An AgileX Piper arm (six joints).
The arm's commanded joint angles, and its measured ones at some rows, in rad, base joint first. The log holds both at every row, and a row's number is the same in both.
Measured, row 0:
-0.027, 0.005, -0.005, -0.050, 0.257, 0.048
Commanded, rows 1 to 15:
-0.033, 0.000, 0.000, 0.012, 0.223, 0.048
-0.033, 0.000, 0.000, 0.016, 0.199, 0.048
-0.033, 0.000, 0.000, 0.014, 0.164, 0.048
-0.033, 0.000, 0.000, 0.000, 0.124, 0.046
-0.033, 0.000, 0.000, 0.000, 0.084, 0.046
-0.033, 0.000, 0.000, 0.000, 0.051, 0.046
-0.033, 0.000, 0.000, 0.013, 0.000, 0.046
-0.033, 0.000, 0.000, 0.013, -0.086, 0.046
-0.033, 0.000, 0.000, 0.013, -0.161, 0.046
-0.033, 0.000, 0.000, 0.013, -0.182, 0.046
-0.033, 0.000, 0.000, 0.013, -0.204, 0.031
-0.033, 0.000, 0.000, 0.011, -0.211, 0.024
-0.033, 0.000, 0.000, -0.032, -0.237, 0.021
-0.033, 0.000, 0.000, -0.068, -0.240, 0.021
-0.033, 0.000, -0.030, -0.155, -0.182, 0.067
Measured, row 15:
-0.027, 0.005, -0.005, -0.006, -0.199, 0.034
